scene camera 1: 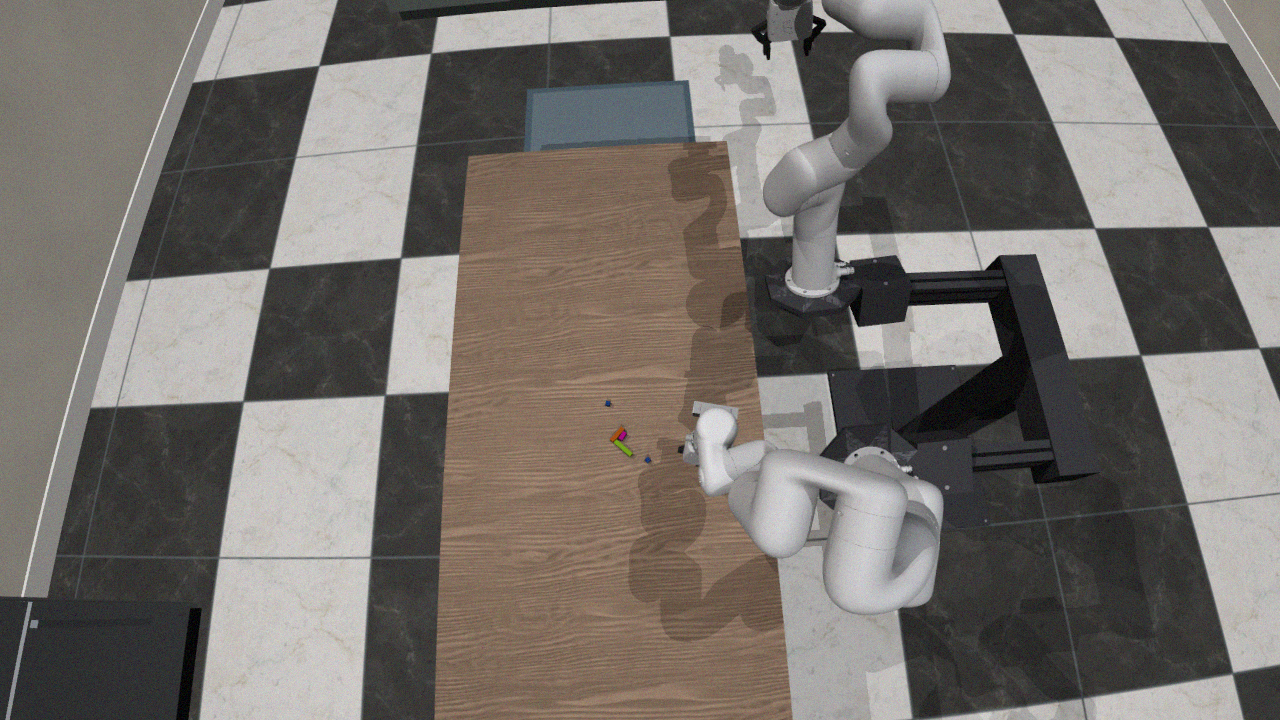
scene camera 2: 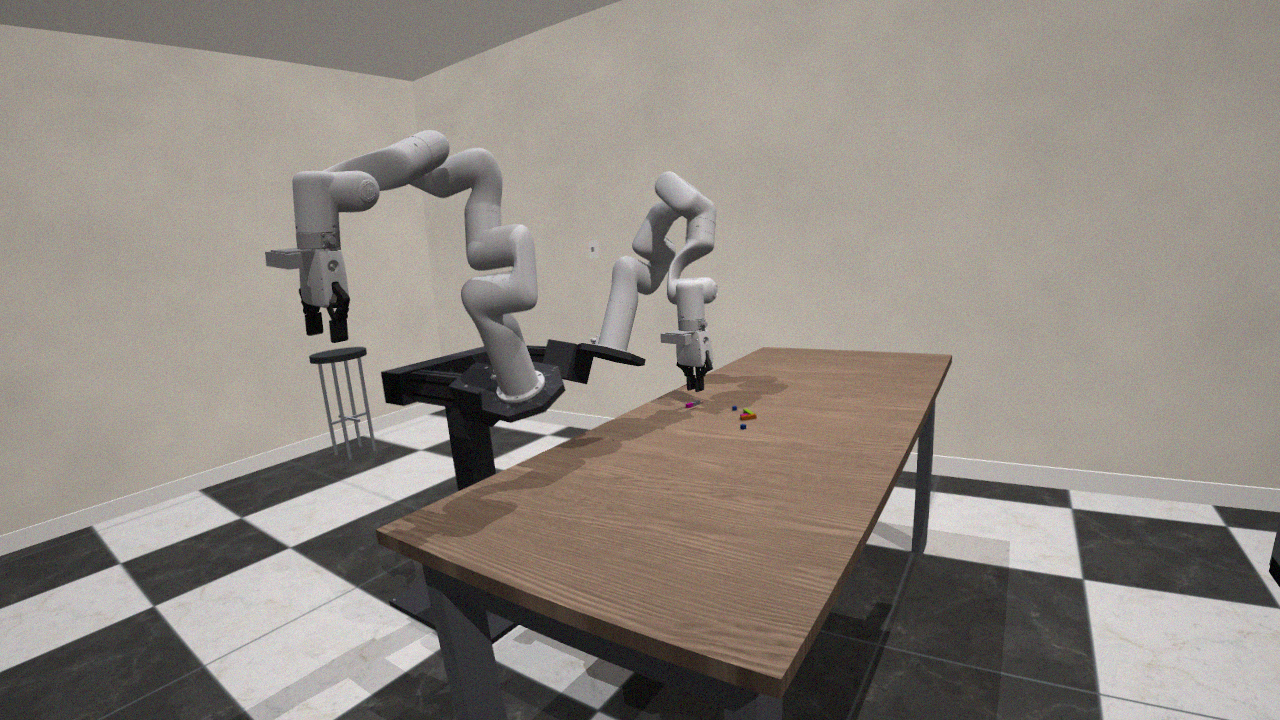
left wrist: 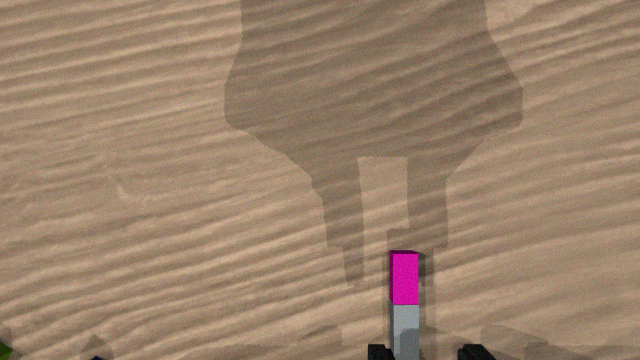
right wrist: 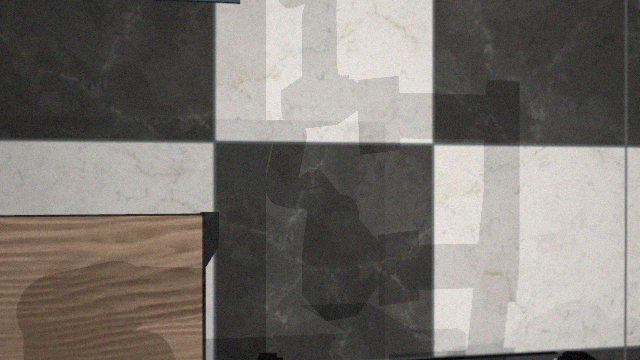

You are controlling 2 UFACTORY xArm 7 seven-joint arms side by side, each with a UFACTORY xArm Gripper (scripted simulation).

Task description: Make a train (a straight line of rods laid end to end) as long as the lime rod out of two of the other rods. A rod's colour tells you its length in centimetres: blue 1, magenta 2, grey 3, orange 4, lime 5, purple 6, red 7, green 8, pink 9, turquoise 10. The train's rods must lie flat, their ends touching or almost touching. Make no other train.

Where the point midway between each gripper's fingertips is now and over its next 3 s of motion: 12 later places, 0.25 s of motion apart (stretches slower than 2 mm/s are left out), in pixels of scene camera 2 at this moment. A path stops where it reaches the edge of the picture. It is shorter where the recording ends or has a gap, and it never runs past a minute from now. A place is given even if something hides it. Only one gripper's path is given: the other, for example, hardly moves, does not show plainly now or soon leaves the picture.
My left gripper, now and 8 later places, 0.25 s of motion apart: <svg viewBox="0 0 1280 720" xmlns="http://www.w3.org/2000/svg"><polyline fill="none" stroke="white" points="695,390 694,379 694,373 694,369 694,367 694,365 694,359 693,350 692,340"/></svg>
